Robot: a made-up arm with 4 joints.
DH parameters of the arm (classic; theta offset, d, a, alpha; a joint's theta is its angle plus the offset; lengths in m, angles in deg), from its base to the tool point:
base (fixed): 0 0.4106 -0.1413 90
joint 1: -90 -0.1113 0.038 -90
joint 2: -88.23 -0.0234 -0.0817 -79
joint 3: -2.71 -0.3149 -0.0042 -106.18
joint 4: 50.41 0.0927 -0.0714 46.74
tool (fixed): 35.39 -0.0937 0 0
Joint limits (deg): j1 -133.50..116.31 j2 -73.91..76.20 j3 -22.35..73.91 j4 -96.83..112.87
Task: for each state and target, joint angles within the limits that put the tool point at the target. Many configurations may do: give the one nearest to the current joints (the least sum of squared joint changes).
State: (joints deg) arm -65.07 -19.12 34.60 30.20
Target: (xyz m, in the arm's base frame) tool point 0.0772 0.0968 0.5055
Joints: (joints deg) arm -92.27 31.82 31.19 72.45
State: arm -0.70 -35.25 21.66 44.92
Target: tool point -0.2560 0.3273 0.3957
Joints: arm 14.51 -63.67 -17.66 90.12
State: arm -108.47 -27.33 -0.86 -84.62
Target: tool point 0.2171 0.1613 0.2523
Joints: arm -129.10 3.25 -0.55 -96.53
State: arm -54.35 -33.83 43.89 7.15
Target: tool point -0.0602 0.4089 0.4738
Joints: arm -66.09 -36.44 58.43 21.73
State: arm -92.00 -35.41 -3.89 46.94
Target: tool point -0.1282 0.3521 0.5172
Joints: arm -80.12 -45.87 38.47 77.81
